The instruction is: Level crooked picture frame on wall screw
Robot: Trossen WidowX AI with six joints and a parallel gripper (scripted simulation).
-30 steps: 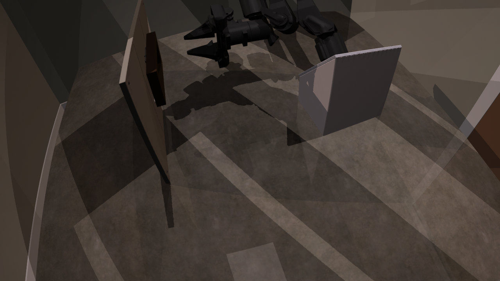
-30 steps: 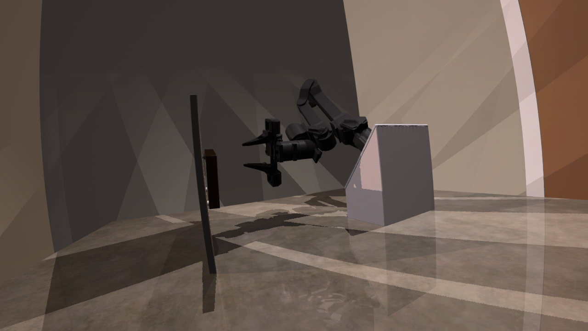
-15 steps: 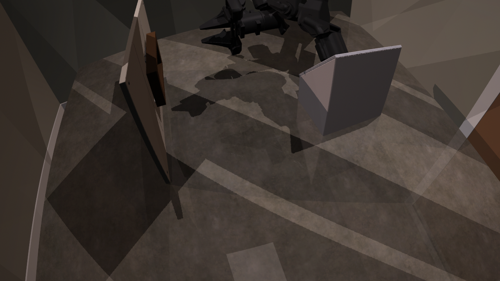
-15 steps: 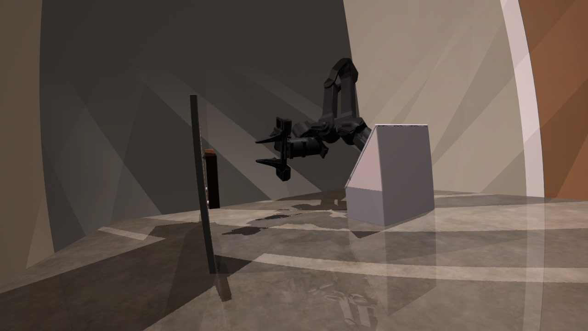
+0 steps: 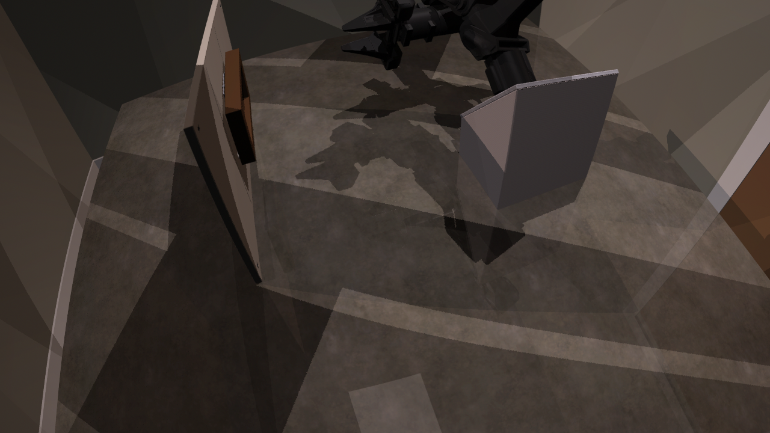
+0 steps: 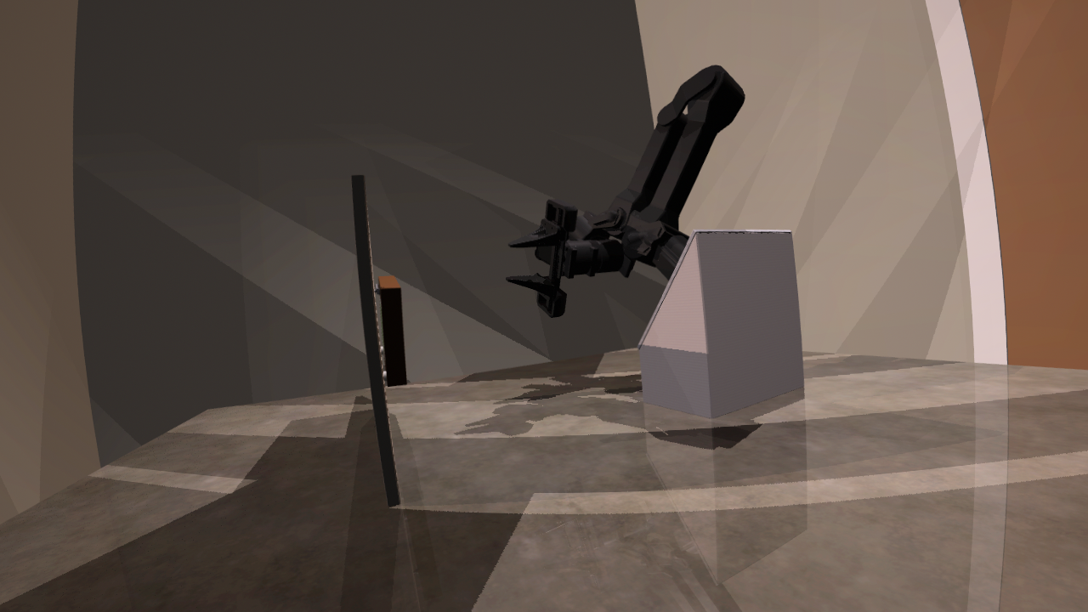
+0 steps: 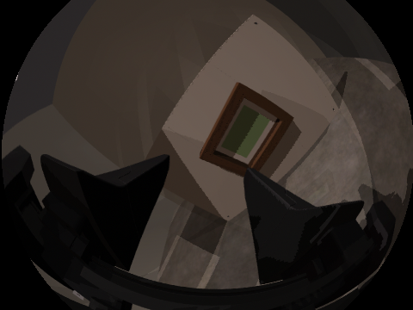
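My gripper tip is now 19 cm short of the brown wooden picture frame, 1 cm to the left of it and 8 cm above it. Round my gripper tip: wall panel (20 cm ahead, 9 cm below).
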